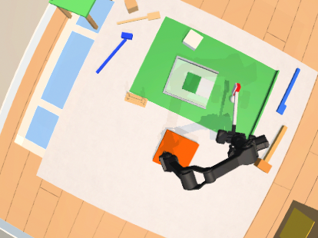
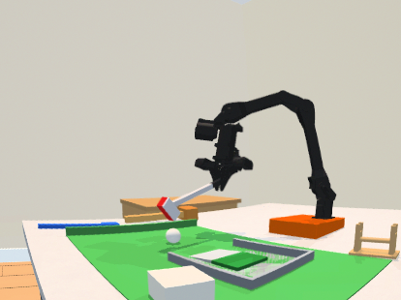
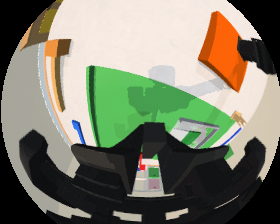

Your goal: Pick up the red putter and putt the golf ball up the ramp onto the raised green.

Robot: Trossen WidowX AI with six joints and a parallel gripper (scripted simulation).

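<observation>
My gripper tip is 100 mm short of the red putter and 40 mm to the right of it. Round my gripper tip: white golf ball: 180 mm ahead, 30 mm to the left, 120 mm below; then white block: 370 mm ahead, 380 mm to the left, 120 mm below; then wooden rack: 70 mm behind, 510 mm to the left, 110 mm below.
</observation>
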